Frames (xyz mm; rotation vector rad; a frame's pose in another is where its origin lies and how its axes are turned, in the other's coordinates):
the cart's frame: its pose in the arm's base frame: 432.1 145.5 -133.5 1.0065 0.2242 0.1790
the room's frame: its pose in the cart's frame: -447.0 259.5 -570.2 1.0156 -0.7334 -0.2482
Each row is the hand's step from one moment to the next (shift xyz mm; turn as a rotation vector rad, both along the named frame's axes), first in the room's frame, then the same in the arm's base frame.
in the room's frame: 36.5 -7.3 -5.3 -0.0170 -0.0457 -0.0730
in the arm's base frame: 33.3 -8.7 -15.0 0.0203 0.0848 -0.0105
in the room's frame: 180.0 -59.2 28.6 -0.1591 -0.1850 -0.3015
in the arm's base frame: 134.5 -75.2 -114.0 0.0084 0.3875 -0.0147
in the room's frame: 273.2 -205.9 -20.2 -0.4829 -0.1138 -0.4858
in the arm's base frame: 229.2 -12.8 -254.4 -0.1668 0.6420 0.2052
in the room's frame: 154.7 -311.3 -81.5 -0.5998 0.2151 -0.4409
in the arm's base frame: 152.9 134.0 -293.5 -0.2674 0.5121 0.5164
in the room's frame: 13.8 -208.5 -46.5 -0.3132 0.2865 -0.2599
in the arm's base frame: 21.7 123.0 -173.9 -0.1124 0.2131 0.4356
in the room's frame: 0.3 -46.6 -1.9 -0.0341 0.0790 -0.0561
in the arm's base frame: -1.9 22.1 -41.0 0.0055 0.0236 0.0998
